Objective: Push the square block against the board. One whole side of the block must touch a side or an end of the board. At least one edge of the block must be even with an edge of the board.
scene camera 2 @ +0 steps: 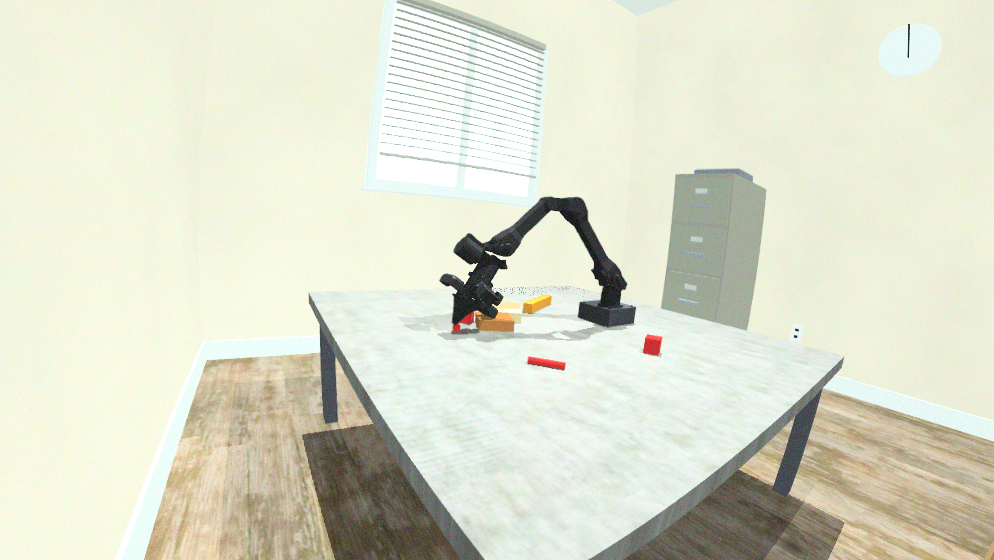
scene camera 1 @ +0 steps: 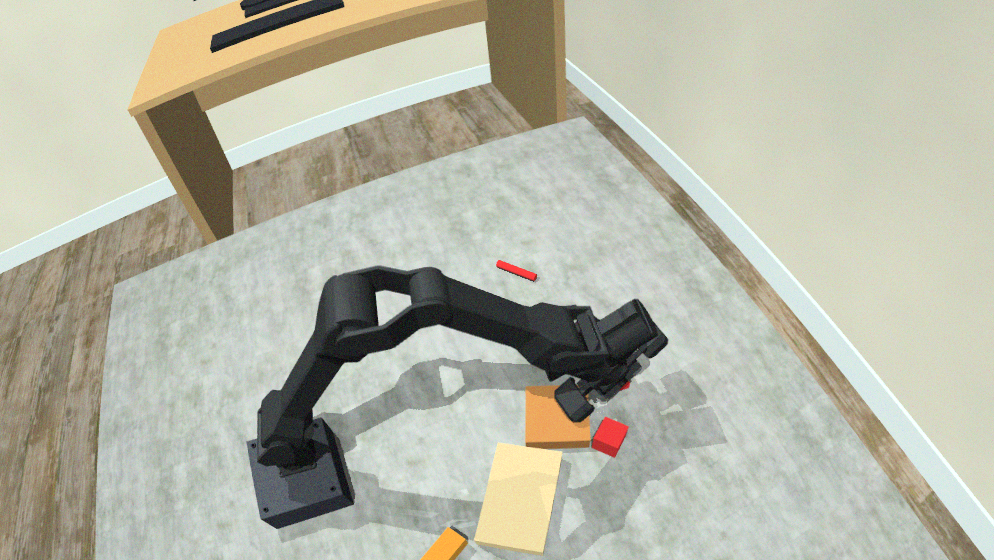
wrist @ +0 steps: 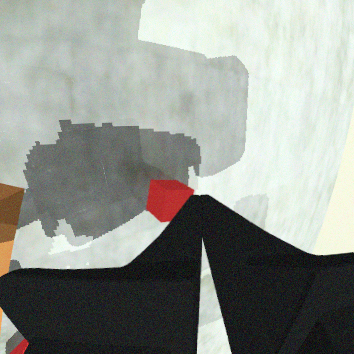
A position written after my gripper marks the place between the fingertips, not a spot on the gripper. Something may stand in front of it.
Observation:
My gripper (scene camera 1: 629,376) is shut and holds nothing. Also in view: a square block (scene camera 1: 547,427). A pale tan board (scene camera 1: 517,507) rests on the table.
My gripper shows as well in scene camera 2 (scene camera 2: 453,323) and in the wrist view (wrist: 198,202). The wrist view does not show the pale tan board: it is out of frame.

